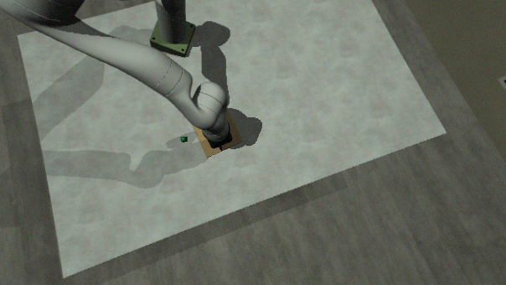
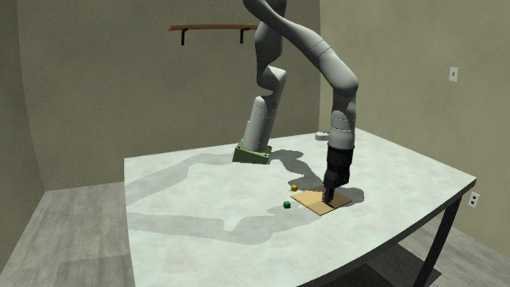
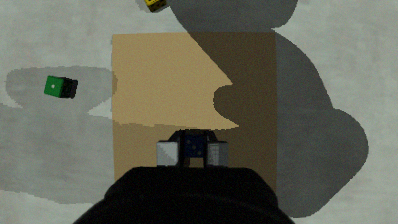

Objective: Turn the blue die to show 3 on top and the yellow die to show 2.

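Right now my hand is 1 cm above the blue die. From my hand the other things lie so: yellow die: 13 cm behind, 2 cm to the right, 2 cm below; tan mat: 2 cm behind, 3 cm below; green die: 6 cm behind, 11 cm to the right, 2 cm below.
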